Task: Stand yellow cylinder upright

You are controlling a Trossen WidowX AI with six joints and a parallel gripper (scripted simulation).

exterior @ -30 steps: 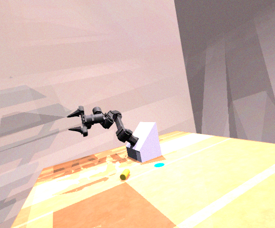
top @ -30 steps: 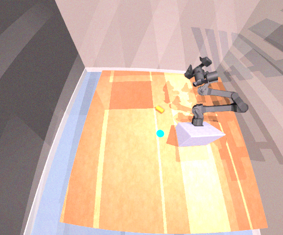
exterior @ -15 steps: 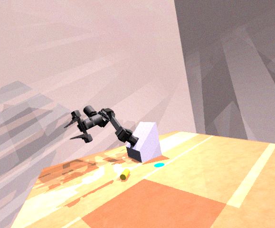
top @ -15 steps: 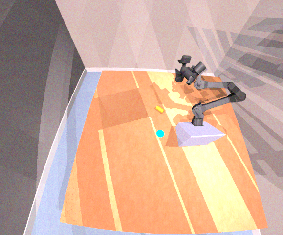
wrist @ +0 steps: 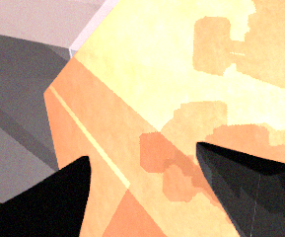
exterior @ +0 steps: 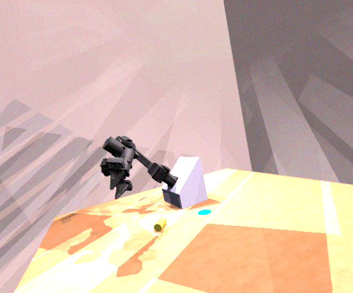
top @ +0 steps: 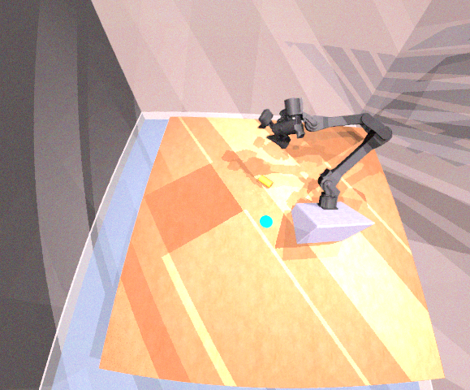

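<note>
The yellow tall cylinder lies 3 cm behind my gripper tip, 16 cm to the left of it and 18 cm below it. Round my gripper tip: cyan circle (2 cm behind, 36 cm to the left, 19 cm below).
</note>
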